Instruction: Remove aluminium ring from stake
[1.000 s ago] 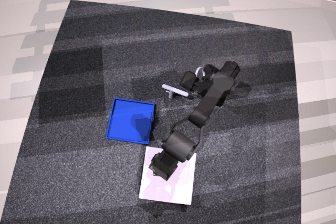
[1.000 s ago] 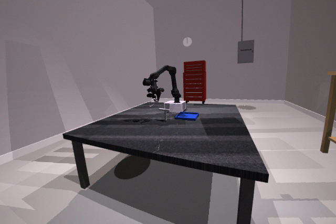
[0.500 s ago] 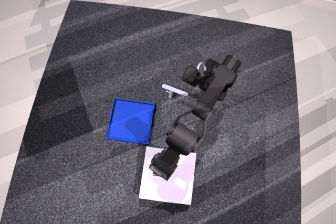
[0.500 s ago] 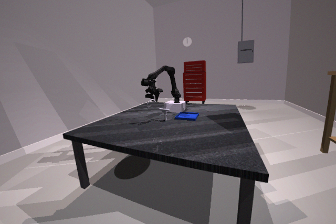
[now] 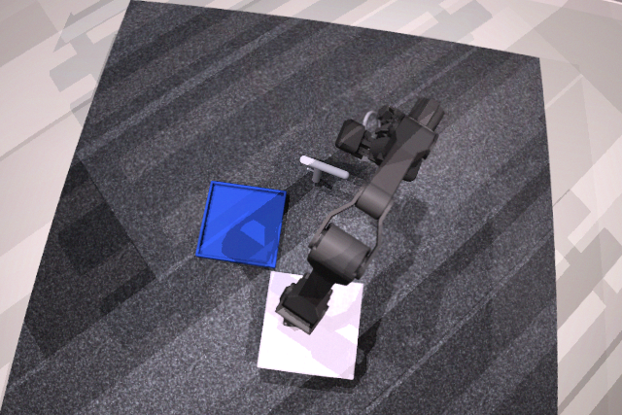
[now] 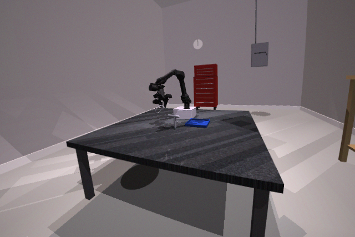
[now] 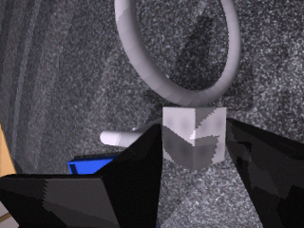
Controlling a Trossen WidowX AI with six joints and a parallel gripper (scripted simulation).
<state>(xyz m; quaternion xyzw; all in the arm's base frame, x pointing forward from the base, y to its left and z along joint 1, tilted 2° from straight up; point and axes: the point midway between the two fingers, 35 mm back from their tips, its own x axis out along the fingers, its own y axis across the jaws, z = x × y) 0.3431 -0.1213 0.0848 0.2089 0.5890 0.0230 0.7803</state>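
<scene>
Right now the aluminium ring is 50 mm ahead of my gripper tip and 20 mm to the right of it. Round my gripper tip: blue tray: 150 mm behind, 270 mm to the left, 160 mm below.
</scene>
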